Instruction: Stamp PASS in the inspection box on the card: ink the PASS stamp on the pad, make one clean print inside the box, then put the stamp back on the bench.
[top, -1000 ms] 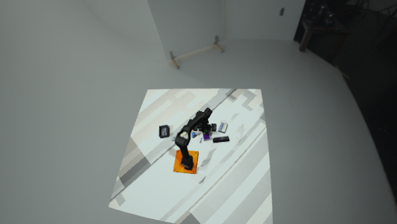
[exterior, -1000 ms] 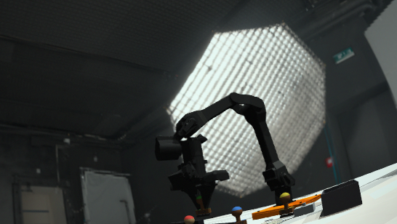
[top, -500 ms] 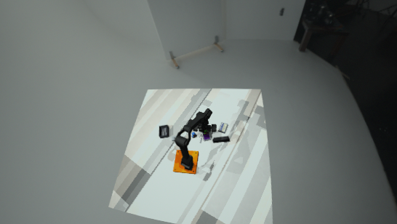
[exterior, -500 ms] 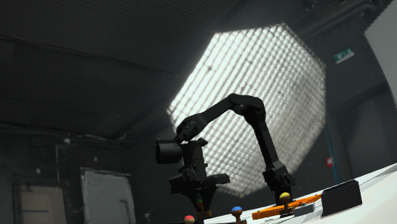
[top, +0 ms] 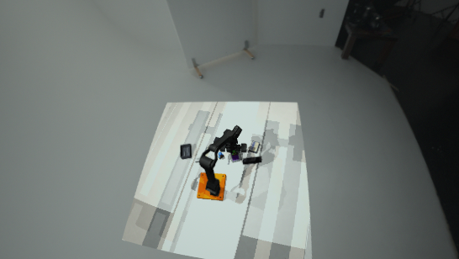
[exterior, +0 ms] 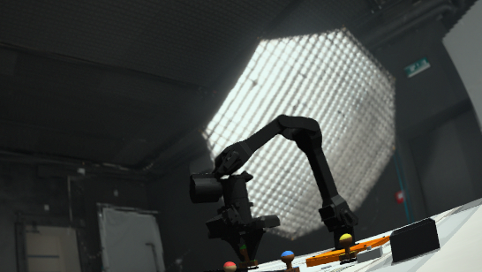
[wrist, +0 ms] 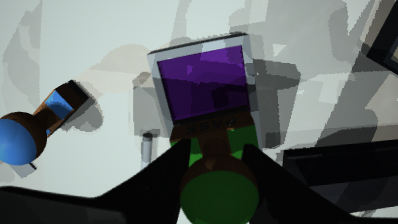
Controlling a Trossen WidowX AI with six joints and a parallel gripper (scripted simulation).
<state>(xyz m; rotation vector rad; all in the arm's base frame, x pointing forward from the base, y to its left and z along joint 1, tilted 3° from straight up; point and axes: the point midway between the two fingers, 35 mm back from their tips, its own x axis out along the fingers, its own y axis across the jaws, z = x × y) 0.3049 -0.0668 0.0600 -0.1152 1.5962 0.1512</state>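
My gripper tip is now 50 mm above the purple ink pad. From my gripper tip the other things lie so: green-knobbed stamp right at my gripper tip; then grey bolt 60 mm behind, 40 mm to the left, 50 mm below; then red-knobbed stamp 80 mm ahead, 50 mm to the left, 40 mm below.
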